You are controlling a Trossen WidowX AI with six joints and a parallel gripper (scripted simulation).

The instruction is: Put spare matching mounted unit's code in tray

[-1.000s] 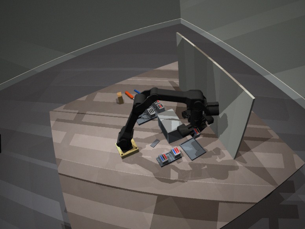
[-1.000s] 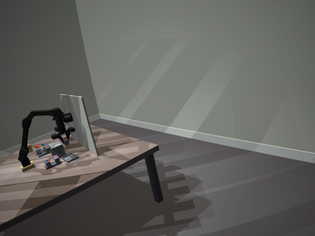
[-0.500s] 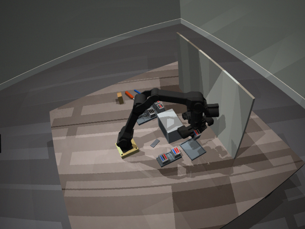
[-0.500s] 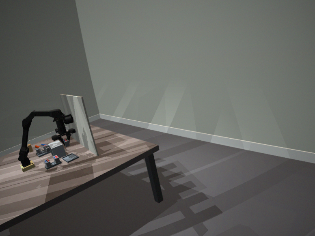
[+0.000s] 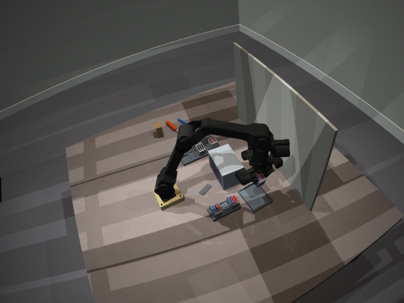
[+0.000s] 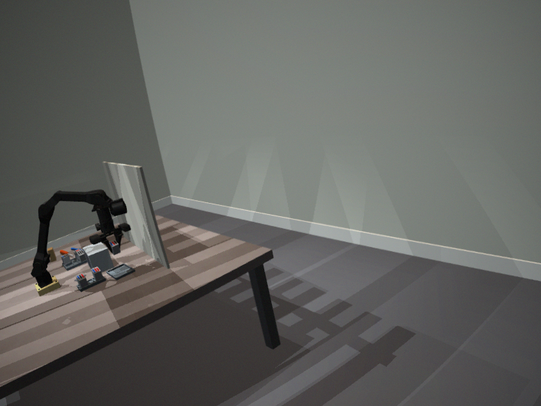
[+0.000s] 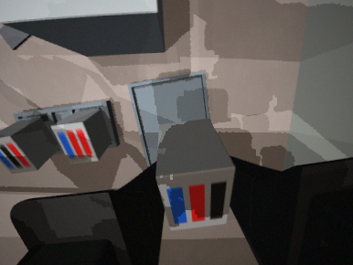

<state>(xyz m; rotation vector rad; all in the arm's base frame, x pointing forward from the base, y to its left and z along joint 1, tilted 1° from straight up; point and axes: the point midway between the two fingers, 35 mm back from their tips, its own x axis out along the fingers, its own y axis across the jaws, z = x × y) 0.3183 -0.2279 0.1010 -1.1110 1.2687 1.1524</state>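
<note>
Right now my gripper tip is 10 mm past the dark flat tray and 100 mm above it. Also, from my gripper tip: tall grey panel (200 mm ahead, 140 mm to the left, 120 mm above); grey box (30 mm behind, 200 mm to the left, 50 mm below); grey spare (30 mm above).
</note>
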